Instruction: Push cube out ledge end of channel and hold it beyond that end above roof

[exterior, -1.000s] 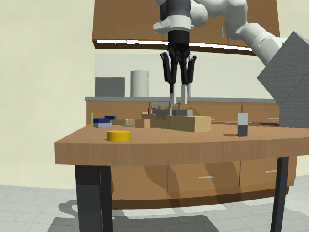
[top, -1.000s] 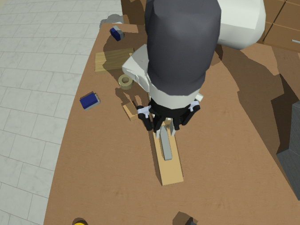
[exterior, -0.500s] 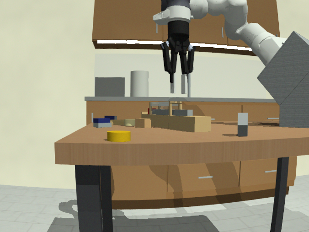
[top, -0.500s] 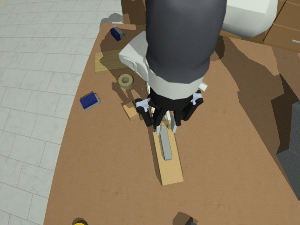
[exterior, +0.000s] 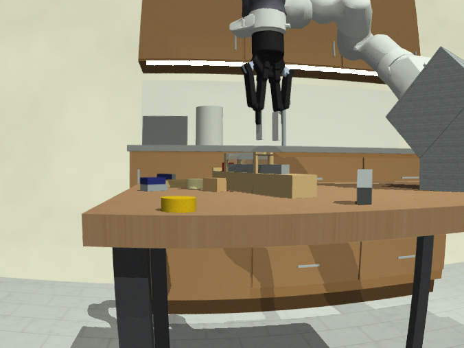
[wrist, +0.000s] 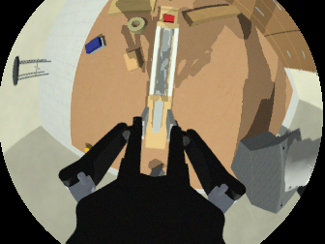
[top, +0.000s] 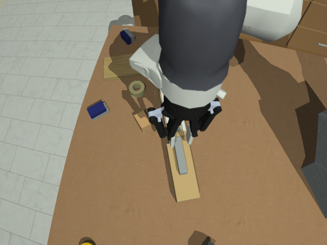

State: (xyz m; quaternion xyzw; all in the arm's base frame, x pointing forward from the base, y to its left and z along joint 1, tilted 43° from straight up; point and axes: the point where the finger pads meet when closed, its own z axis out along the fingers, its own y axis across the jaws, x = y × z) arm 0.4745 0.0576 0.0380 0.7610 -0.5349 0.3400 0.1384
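My gripper is now 50 mm short of the red cube, 220 mm to the left of it and 90 mm above it. Round my hand: tan box (110 mm ahead, 90 mm to the right, 140 mm below); then blue block (250 mm ahead, 120 mm to the right, 140 mm below); then wooden channel (20 mm ahead, 100 mm to the right, 90 mm below).
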